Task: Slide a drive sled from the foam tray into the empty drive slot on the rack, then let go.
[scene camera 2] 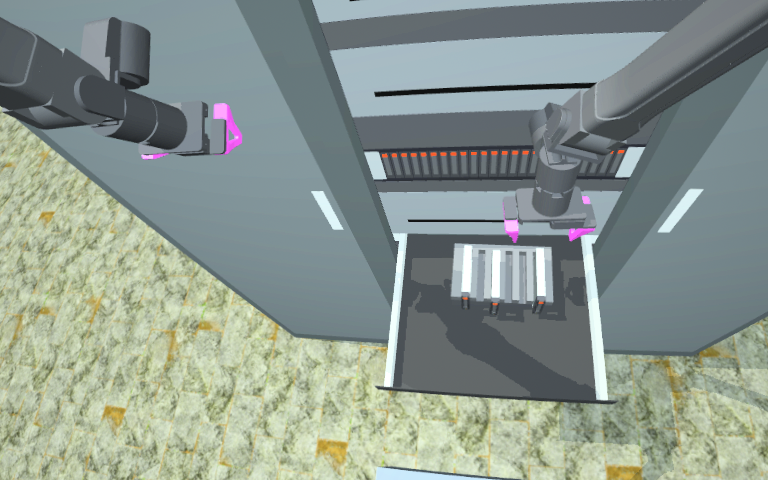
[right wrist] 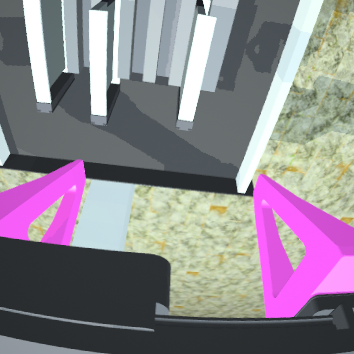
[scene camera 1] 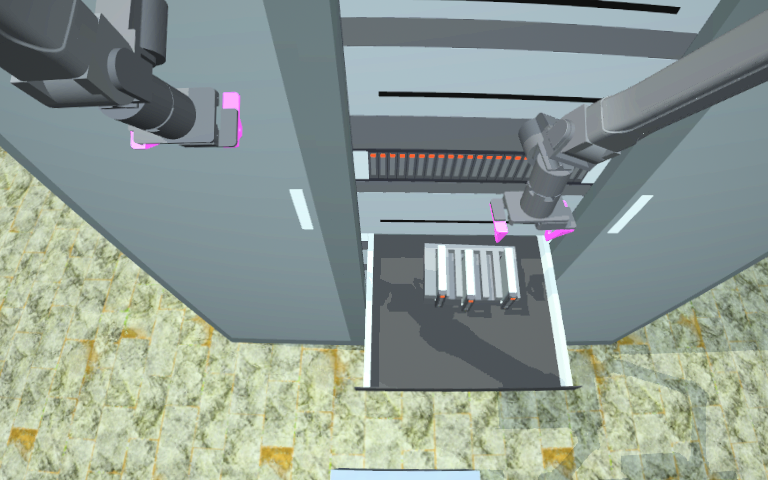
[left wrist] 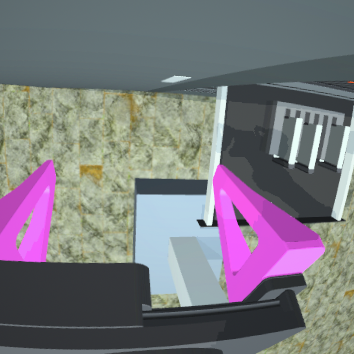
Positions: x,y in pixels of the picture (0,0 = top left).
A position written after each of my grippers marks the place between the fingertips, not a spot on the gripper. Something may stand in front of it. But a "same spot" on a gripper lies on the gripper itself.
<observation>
my left gripper: scene camera 2; scene camera 1; left wrist 136,169; not seen in the right wrist view (out of frame)
my right gripper: scene camera 2 542,238; right wrist 170,175; scene camera 1 521,239; not seen in the left wrist view (out of frame)
same spot on dark pull-out shelf: [left wrist: 239,109] = [scene camera 1: 394,264]
same spot on my left gripper: [scene camera 2: 218,144] = [scene camera 1: 229,136]
</observation>
